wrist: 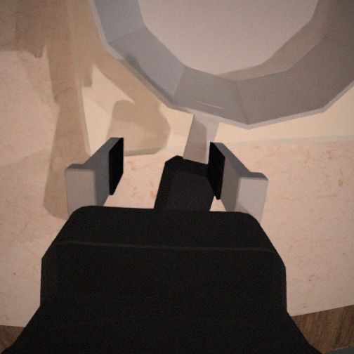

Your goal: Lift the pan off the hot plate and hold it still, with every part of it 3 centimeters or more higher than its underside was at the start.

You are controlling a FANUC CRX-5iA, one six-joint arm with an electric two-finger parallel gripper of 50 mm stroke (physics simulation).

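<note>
The pan (pixel 210 90) is a grey faceted bowl shape at the top right of the wrist view, on the pale, cream-coloured hot plate (pixel 300 125). Its handle has a light grey neck and a black grip (pixel 185 182) that points down toward the gripper body, which hides its near end. My gripper (pixel 165 157) is open, with its black-padded fingers wide apart. The black grip shows between the fingers in the picture, nearer the right finger; whether it lies level with the fingertips or below them I cannot tell. No hold on it shows.
The hot plate's left edge runs down at the upper left, with shadows of the arm and gripper across it and the pinkish marble-like top (pixel 310 215). The curved edge of that top shows at the bottom, with brown wood (pixel 327 327) beyond it.
</note>
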